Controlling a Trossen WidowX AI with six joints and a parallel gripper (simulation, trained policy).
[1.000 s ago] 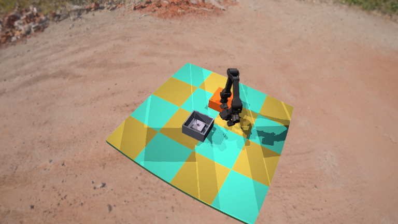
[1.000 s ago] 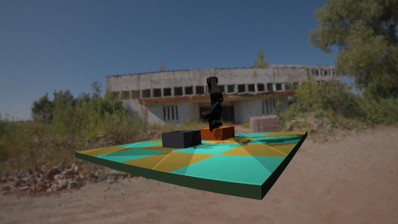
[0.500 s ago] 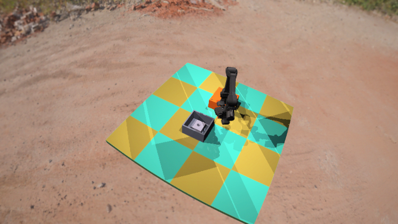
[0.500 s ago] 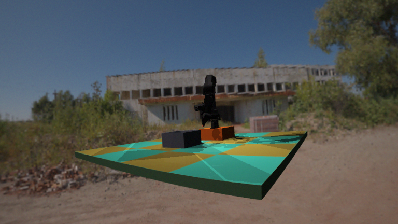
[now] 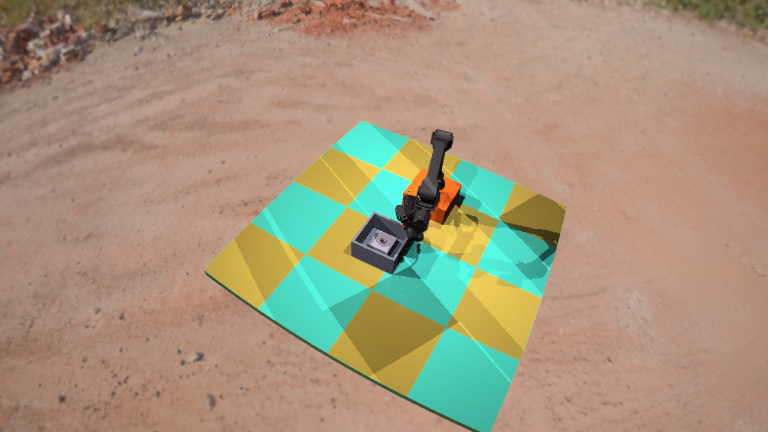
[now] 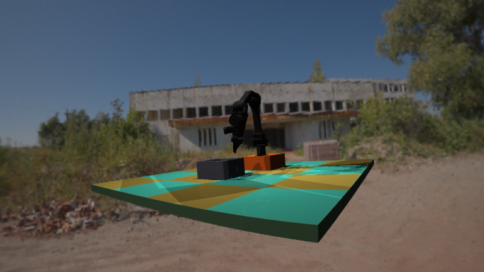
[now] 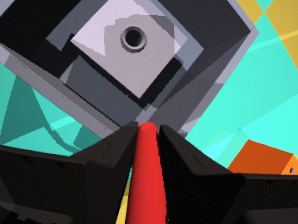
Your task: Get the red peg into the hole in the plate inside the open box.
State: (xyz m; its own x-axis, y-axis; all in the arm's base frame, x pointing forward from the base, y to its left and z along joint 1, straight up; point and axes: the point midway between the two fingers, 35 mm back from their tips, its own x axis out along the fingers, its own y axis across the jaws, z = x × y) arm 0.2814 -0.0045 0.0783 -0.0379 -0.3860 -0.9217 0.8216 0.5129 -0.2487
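Right now the pale plate is 4 cm ahead of my gripper tip, 7 cm to the right of it and 9 cm below it. From my gripper tip the other things lie so: dark grey box: 4 cm ahead, 7 cm to the right, 11 cm below; then red peg: 2 cm to the left, 3 cm above.
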